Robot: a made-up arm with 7 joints.
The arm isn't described. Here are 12 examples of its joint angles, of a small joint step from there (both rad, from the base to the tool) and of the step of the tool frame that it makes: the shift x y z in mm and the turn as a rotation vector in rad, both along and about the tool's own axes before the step.
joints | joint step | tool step
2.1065 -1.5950 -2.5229 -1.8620 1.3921 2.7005 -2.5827 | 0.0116 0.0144 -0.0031 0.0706 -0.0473 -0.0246 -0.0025 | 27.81 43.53 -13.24 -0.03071 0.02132 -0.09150
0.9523 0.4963 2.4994 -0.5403 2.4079 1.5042 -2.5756 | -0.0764 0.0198 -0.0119 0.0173 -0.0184 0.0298 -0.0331 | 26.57 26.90 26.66 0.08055 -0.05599 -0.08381
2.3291 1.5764 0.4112 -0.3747 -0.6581 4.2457 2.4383 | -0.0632 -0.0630 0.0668 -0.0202 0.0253 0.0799 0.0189 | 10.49 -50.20 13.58 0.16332 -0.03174 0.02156
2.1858 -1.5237 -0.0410 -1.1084 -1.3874 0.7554 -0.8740 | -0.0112 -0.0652 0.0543 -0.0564 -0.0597 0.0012 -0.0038 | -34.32 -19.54 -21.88 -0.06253 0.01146 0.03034
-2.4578 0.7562 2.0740 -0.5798 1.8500 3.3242 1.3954 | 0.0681 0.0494 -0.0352 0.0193 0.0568 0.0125 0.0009 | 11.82 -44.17 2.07 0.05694 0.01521 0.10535
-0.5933 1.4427 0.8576 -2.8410 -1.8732 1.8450 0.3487 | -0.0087 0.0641 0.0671 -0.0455 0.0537 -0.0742 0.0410 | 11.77 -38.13 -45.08 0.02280 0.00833 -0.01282
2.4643 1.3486 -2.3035 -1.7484 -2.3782 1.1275 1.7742 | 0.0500 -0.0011 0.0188 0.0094 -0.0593 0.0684 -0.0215 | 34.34 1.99 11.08 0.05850 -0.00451 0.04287
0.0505 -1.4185 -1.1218 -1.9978 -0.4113 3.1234 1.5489 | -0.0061 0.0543 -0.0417 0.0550 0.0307 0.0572 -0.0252 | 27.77 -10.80 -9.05 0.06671 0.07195 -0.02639
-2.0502 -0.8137 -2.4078 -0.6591 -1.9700 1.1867 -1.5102 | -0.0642 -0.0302 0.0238 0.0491 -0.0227 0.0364 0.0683 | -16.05 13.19 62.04 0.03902 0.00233 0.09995
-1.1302 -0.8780 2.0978 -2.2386 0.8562 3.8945 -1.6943 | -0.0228 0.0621 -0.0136 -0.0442 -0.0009 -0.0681 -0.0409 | -27.67 -4.06 10.02 0.10599 -0.03562 0.00203
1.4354 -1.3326 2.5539 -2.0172 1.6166 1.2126 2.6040 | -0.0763 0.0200 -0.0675 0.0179 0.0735 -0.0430 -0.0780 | 13.46 9.96 -62.95 -0.13496 -0.09422 -0.13807
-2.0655 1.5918 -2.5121 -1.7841 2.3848 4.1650 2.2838 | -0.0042 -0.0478 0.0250 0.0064 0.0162 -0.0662 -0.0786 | 20.81 -7.43 20.45 -0.01375 0.08090 -0.09676
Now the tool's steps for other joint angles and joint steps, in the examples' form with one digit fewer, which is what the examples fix.
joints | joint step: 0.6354 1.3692 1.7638 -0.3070 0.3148 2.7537 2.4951 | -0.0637 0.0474 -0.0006 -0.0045 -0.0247 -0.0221 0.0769
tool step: -36.7 -39.1 -37.6 0.0492 -0.0290 0.0593
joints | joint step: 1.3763 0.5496 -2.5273 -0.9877 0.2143 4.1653 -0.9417 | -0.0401 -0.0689 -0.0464 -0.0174 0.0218 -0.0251 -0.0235
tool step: -70.9 2.5 -23.3 0.0459 -0.0919 -0.1080
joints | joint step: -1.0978 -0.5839 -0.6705 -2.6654 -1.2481 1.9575 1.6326 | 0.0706 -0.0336 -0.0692 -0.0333 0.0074 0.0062 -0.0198
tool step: -23.0 -2.0 -2.9 0.0322 -0.0563 -0.0463
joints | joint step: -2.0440 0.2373 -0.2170 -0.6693 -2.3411 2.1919 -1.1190 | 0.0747 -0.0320 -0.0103 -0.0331 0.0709 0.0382 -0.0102
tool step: -31.7 19.9 -20.5 -0.0335 0.0956 0.0838
